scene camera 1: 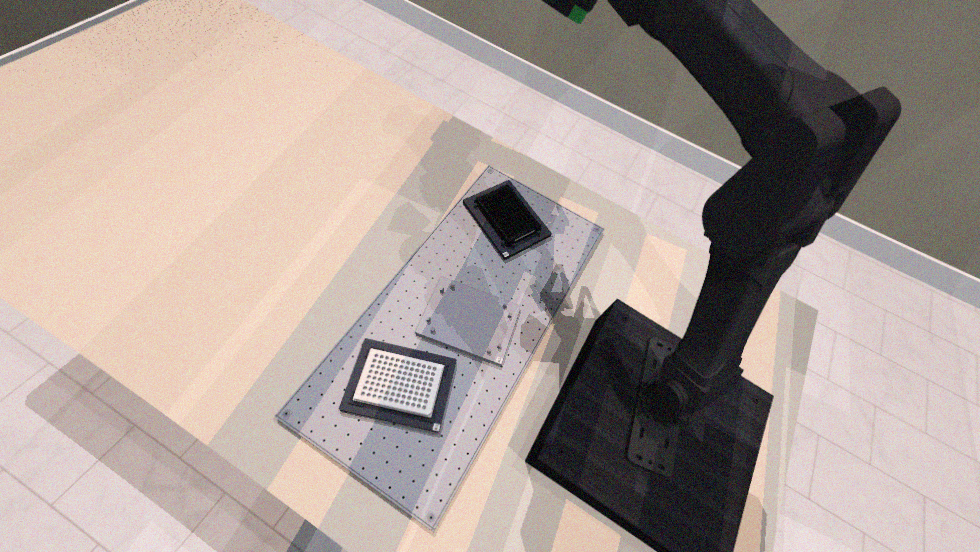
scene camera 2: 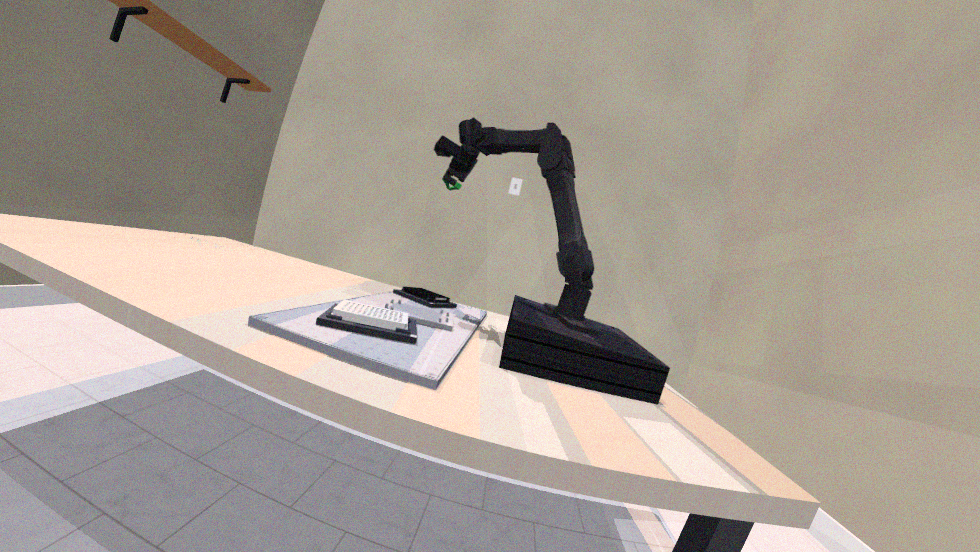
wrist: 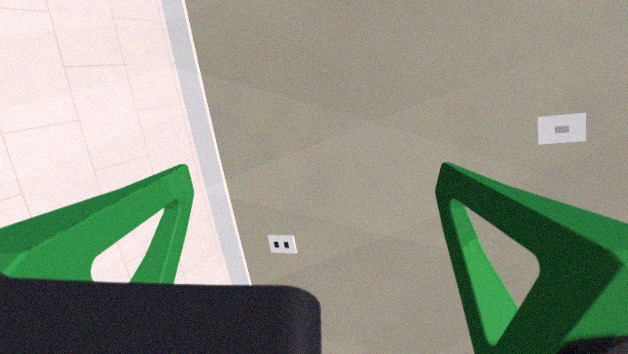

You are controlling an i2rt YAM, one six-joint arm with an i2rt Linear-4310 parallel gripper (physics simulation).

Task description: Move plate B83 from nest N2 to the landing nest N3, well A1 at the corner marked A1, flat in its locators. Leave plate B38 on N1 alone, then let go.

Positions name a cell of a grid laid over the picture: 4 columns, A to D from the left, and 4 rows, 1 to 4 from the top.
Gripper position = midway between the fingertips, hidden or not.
Observation:
My gripper (wrist: C3) is open, with nothing in its grasp. Further things: a white well plate (scene camera 1: B3), a black plate (scene camera 1: C2) and a nest (scene camera 1: B3).
The white well plate also shows in scene camera 2 (scene camera 2: B3). The nest shows as well in scene camera 2 (scene camera 2: B3). The wrist view misses the white well plate: it is out of frame. The wrist view misses the black plate: it is out of frame.

